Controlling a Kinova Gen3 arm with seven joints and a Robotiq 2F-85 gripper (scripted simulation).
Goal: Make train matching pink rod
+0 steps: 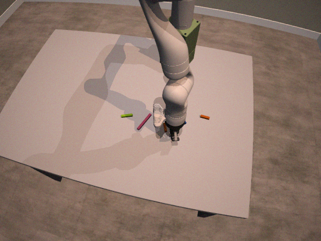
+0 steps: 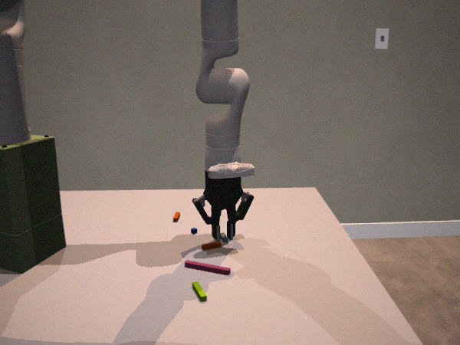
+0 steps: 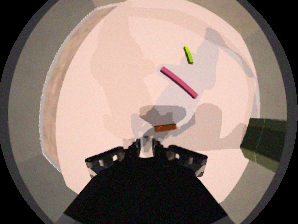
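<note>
The grey rod is 1 cm below my hand. From my hand the other things lie so: pink rod: 13 cm to the right, 5 cm behind, 1 cm below; then lime rod: 21 cm to the right, 8 cm behind, 1 cm below; then blue rod: 6 cm behind, 5 cm to the left, 1 cm below.
</note>
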